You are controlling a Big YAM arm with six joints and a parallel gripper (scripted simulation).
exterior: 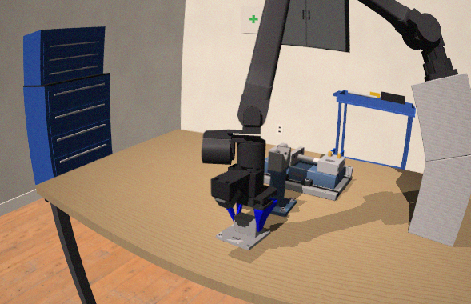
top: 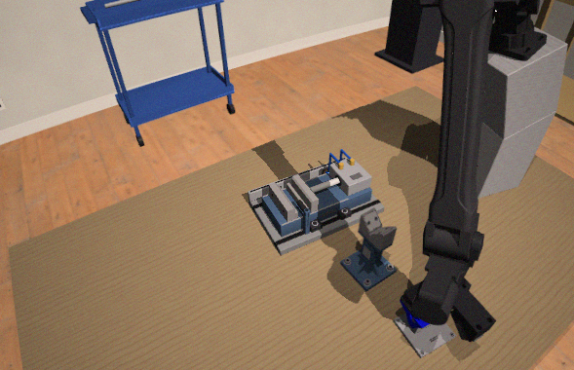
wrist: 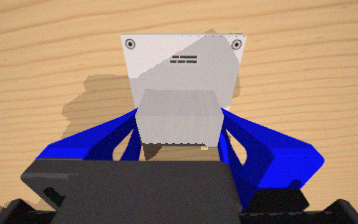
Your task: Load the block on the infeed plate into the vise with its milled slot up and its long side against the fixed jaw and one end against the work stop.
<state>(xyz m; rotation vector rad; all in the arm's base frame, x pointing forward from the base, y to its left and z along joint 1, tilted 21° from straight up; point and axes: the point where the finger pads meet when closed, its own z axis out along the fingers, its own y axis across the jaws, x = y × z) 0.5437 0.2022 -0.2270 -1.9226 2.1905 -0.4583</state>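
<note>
The part is 1 cm to the right of my hand. Also, from my hand: work stop rod: 34 cm to the right, 6 cm above, 5 cm ahead; cylinder rod: 38 cm to the right, 5 cm above, 4 cm behind; infeed plate: 2 cm below, 1 cm to the left.
</note>
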